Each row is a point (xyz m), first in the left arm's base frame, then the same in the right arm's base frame.
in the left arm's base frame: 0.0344 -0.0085 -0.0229
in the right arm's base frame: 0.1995 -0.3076 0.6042
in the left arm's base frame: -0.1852 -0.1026 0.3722
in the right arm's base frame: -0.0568 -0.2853 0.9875
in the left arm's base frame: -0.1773 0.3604 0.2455
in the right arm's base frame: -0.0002 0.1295 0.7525
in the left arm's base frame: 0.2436 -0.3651 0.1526
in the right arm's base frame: 0.3638 -0.6209 0.8808
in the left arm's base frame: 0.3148 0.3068 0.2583
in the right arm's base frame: 0.4832 0.0501 0.8248
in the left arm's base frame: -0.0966 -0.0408 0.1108
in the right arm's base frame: 0.0564 -0.2969 0.7286
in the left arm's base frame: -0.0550 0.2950 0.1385
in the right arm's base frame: 0.1240 0.0317 0.6769
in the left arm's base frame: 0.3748 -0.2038 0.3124
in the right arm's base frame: 0.4956 -0.4332 1.0079
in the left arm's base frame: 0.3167 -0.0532 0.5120
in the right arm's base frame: 0.4353 -0.2338 1.1580
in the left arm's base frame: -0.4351 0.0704 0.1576
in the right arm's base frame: -0.2741 -0.1565 0.7143
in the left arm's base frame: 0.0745 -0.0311 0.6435
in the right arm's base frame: 0.1865 -0.1642 1.2565
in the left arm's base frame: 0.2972 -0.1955 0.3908
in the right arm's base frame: 0.4132 -0.4006 1.0742
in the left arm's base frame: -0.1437 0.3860 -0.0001
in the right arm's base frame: 0.0542 0.0903 0.5125
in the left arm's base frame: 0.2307 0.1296 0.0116
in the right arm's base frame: 0.4036 -0.1779 0.6223
